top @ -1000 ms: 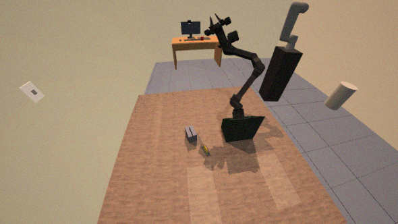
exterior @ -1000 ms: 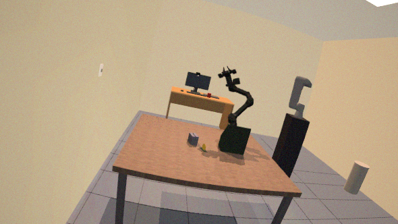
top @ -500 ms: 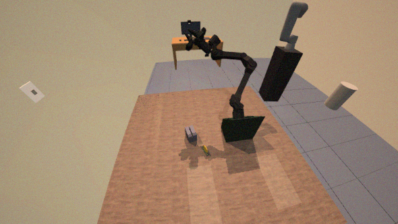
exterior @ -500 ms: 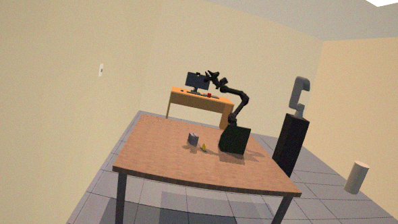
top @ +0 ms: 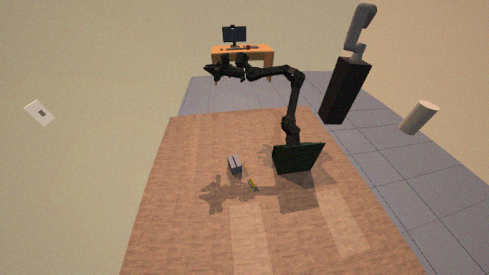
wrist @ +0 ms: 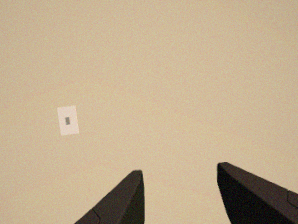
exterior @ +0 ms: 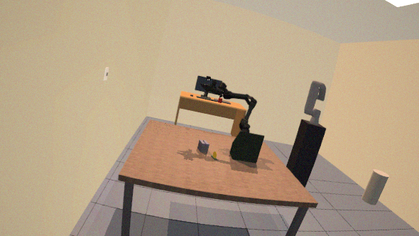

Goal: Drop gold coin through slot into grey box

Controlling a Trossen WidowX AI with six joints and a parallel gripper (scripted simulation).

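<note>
My gripper tip is now 48 cm above the gold coin, 41 cm to the right of it and 26 cm past it.
</note>
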